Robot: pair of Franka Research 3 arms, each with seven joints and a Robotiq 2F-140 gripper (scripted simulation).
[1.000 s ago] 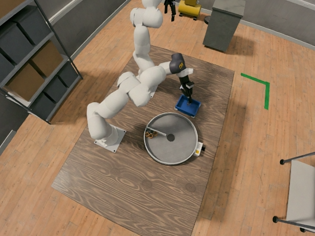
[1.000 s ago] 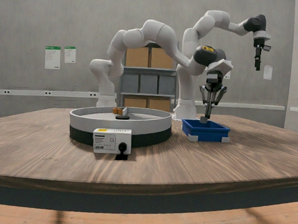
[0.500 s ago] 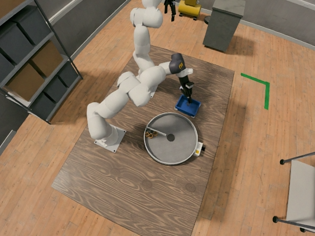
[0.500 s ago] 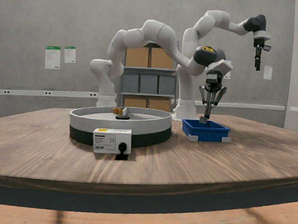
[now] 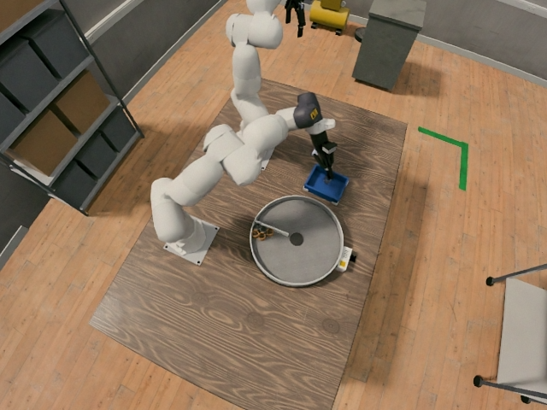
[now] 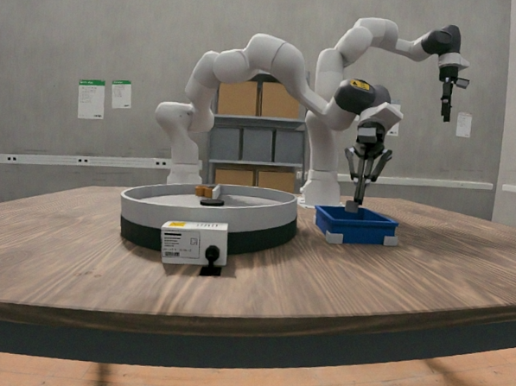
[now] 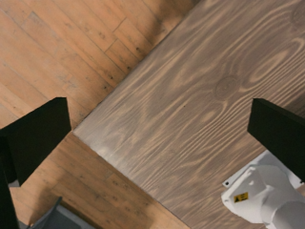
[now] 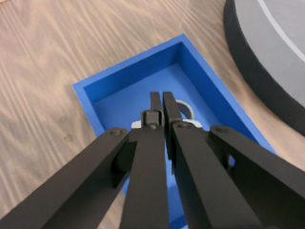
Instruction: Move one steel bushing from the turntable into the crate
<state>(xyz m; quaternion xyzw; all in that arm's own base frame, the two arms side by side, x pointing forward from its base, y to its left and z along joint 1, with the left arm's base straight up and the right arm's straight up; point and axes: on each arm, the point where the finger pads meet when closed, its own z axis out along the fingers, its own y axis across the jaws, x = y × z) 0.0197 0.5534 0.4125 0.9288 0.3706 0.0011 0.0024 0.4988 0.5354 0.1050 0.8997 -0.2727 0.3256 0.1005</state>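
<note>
The blue crate is 1 cm ahead of my right hand, 2 cm to the right of it and 8 cm below it. Also, from my right hand: turntable: 1 cm ahead, 36 cm to the right, 5 cm below.
</note>
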